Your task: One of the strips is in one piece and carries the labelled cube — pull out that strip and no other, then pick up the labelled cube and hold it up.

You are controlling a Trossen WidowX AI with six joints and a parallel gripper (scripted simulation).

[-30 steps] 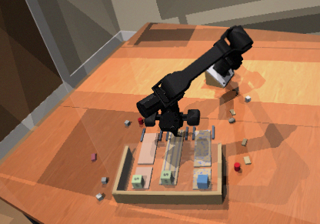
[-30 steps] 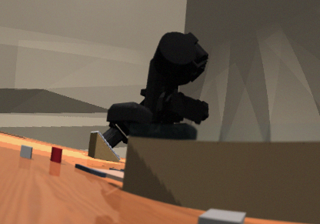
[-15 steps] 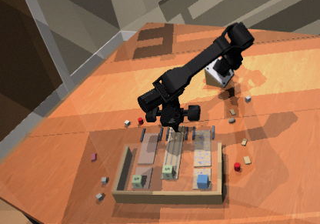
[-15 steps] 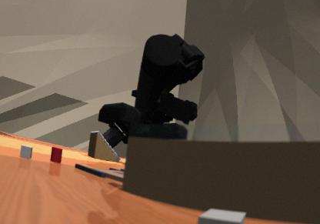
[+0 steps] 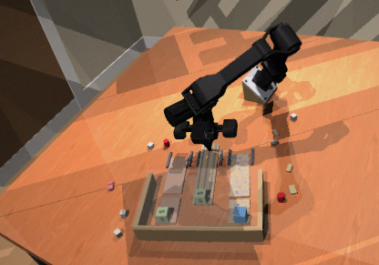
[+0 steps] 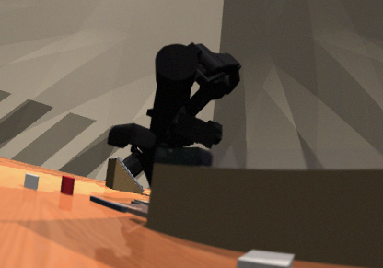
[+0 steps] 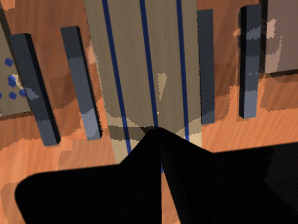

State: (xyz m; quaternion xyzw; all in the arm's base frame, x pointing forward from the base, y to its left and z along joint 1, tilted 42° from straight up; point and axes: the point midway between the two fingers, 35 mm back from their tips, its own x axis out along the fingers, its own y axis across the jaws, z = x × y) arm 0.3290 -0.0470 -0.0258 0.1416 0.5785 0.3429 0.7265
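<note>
Now: gripper tip 90 mm short of the strip and 30 mm to the right of it.
</note>
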